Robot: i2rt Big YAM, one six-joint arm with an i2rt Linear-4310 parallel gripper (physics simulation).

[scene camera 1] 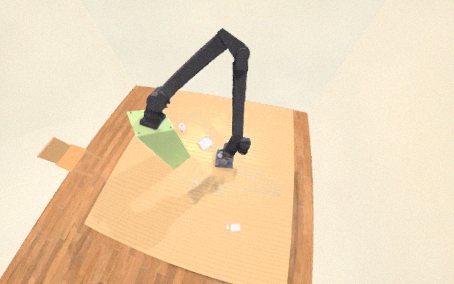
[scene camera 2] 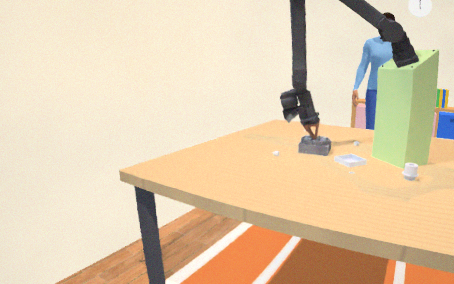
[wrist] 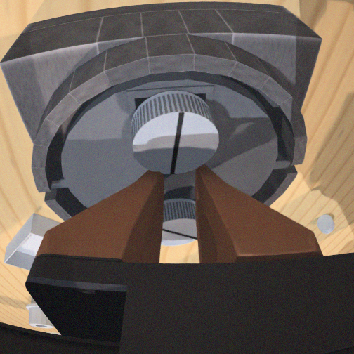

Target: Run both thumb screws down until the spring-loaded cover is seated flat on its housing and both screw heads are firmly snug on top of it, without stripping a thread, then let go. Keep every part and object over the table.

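Seen in the pictures: gripper, between the fingertips: (scene camera 1: 224, 157) (scene camera 2: 315, 138); arm's base, origin of its link: (scene camera 1: 153, 120) (scene camera 2: 405, 60).
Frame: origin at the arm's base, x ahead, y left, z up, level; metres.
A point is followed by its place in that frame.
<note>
The dark grey housing (scene camera 1: 224, 164) @[x 0.361, y -0.046, z -0.342 m] (scene camera 2: 315, 148) @[x 0.337, y 0.072, z -0.370 m] (wrist: 50, 85) stands on the table, with a round rim around the grey cover (wrist: 92, 165). One thumb screw (wrist: 175, 140) shows its knurled side and slotted, shiny head standing above the cover, its slot nearly upright in the wrist view. The second thumb screw (wrist: 179, 227) shows between the fingers lower in that view, partly hidden, and looks smaller. My gripper (scene camera 2: 313, 137) @[x 0.355, y 0.007, z -0.344 m] (wrist: 179, 174) is shut with a narrow gap and holds nothing. Its brown fingertips are over the cover, beside the first head's lower edge in the wrist view. Cover seating is unclear.
A green pedestal (scene camera 1: 167, 149) @[x 0.046, y -0.080, z -0.155 m] (scene camera 2: 397, 115) @[x 0.023, y 0.070, z -0.208 m] bears the arm's base. A white tray (scene camera 1: 205, 143) @[x 0.183, y 0.114, z -0.396 m] (scene camera 2: 350, 160) @[x 0.188, y 0.089, z -0.396 m] lies between it and the housing. A white cup-like part (scene camera 1: 182, 127) @[x -0.021, y 0.199, z -0.348 m] (scene camera 2: 410, 171) @[x -0.032, y 0.237, z -0.365 m] stands near the pedestal. A white square (scene camera 1: 235, 227) @[x 0.491, y -0.407, z -0.394 m] lies farther off.
</note>
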